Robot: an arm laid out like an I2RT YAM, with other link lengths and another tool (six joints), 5 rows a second.
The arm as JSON. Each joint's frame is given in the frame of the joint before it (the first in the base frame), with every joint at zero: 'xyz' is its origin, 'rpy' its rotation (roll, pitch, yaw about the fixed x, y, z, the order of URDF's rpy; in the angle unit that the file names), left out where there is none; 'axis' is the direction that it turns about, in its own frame. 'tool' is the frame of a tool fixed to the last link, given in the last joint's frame.
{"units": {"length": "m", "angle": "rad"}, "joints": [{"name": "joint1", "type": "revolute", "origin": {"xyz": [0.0, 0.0, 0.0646]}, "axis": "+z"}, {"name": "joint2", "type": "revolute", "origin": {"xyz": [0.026, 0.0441, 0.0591]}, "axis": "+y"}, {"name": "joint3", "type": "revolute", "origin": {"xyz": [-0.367, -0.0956, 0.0]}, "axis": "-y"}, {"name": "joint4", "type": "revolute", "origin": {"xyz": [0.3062, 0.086, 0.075]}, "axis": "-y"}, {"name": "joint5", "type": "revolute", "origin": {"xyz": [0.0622, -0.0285, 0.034]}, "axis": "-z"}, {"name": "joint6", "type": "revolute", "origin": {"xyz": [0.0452, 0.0, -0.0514]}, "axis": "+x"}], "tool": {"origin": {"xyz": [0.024, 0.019, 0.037], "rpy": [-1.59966, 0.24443, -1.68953]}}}
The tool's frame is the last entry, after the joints.
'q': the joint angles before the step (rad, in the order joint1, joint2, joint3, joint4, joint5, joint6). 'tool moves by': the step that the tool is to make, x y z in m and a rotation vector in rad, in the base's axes. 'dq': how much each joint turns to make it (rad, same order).
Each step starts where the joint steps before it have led.
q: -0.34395 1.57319 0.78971 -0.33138 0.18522 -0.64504
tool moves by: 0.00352 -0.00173 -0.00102 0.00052 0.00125 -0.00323
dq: -0.00092 0.01239 0.00907 0.00157 0.00096 0.00214
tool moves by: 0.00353 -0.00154 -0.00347 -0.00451 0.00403 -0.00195
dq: 0.00055 0.01626 0.00484 0.00918 0.00613 -0.00021
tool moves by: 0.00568 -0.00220 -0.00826 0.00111 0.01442 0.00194
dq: -0.00006 0.03317 0.00767 0.01223 0.00259 -0.00352
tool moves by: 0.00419 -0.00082 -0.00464 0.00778 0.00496 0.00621
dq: 0.00001 0.02121 0.00681 0.00774 -0.00774 -0.00330
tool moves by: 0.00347 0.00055 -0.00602 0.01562 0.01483 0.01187
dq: 0.00163 0.02387 0.00717 -0.00155 -0.01306 -0.00544
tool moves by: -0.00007 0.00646 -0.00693 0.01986 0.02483 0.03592
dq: 0.01143 0.01627 -0.00301 -0.00766 -0.01924 -0.01871
